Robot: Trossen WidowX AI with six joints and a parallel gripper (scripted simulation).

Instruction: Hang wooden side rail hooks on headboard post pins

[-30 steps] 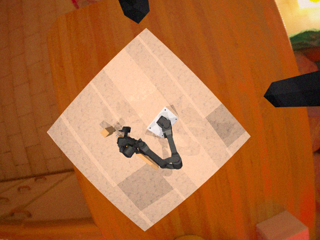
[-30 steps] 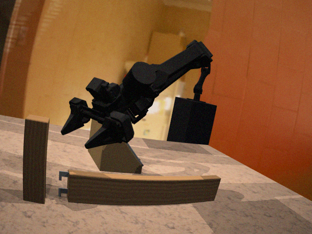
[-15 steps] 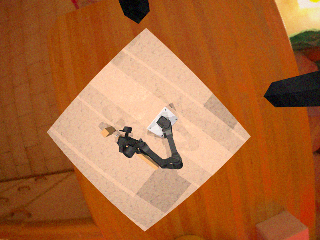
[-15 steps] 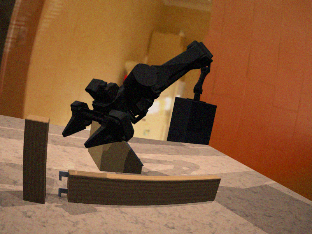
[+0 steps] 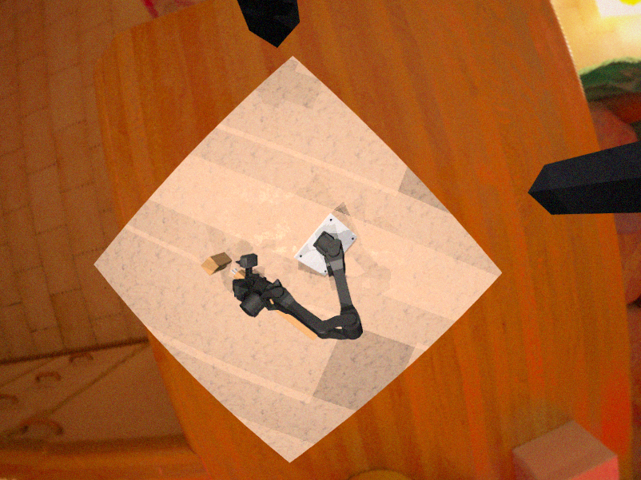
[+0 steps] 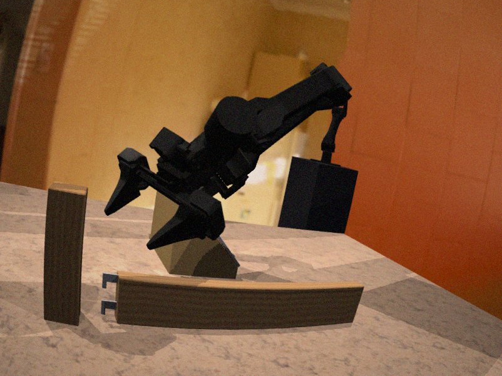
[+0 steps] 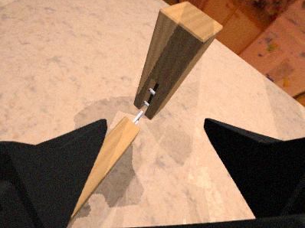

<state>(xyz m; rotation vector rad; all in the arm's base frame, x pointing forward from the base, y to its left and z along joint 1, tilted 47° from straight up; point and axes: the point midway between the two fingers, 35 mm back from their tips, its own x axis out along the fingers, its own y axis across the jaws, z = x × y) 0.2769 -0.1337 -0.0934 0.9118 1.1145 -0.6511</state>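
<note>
My gripper tip is now 3 cm short of the headboard post, 9 cm to the left of it and 5 cm above it.
</note>
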